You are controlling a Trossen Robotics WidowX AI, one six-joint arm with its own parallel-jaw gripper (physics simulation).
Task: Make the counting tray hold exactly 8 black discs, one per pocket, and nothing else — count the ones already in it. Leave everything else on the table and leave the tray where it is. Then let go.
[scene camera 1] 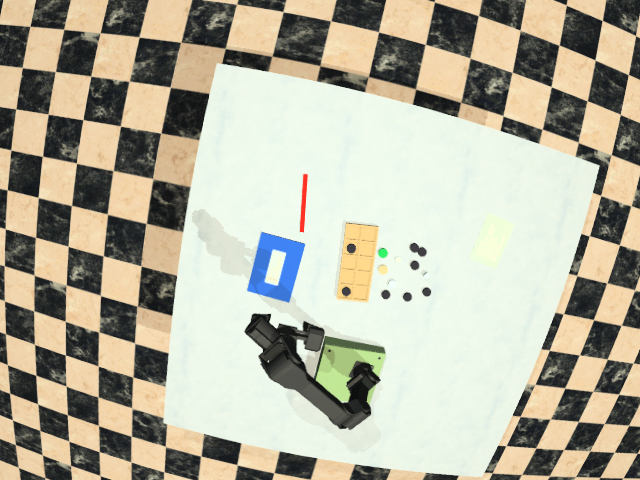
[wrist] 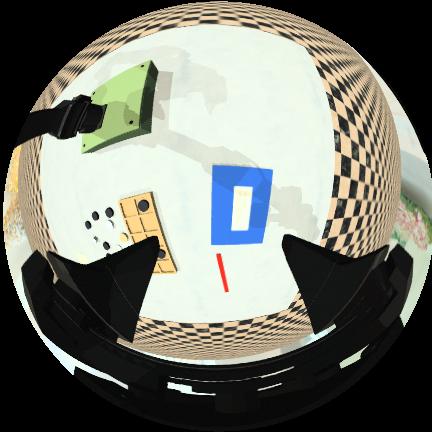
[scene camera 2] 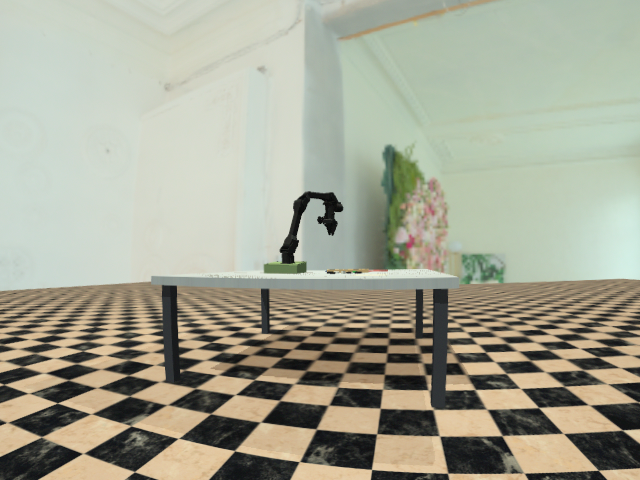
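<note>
The tan counting tray (scene camera 1: 361,233) (wrist: 131,206) has two columns of pockets. Two black discs sit in its left column in scene camera 1: one disc (scene camera 1: 351,248) is in the second pocket from the top, the other disc (scene camera 1: 345,291) (wrist: 143,205) in the bottom pocket. Several loose black discs lie right of the tray, among them an upper disc (scene camera 1: 414,247) touching its neighbour (scene camera 1: 422,251), and one disc (scene camera 1: 385,294) (wrist: 109,212) near the tray's lower right. My gripper (scene camera 1: 287,331) (scene camera 2: 331,233) (wrist: 221,241) is open and empty, high above the table. Its left finger hides part of the tray in the wrist view.
A green disc (scene camera 1: 383,252), a tan disc (scene camera 1: 383,269) and white pieces, one (scene camera 1: 392,284), lie among the black discs. A blue board (scene camera 1: 256,273) (wrist: 221,230) with a cream centre and a red stick (scene camera 1: 303,203) (wrist: 222,273) lie left of the tray. A pale yellow sheet (scene camera 1: 492,240) lies far right.
</note>
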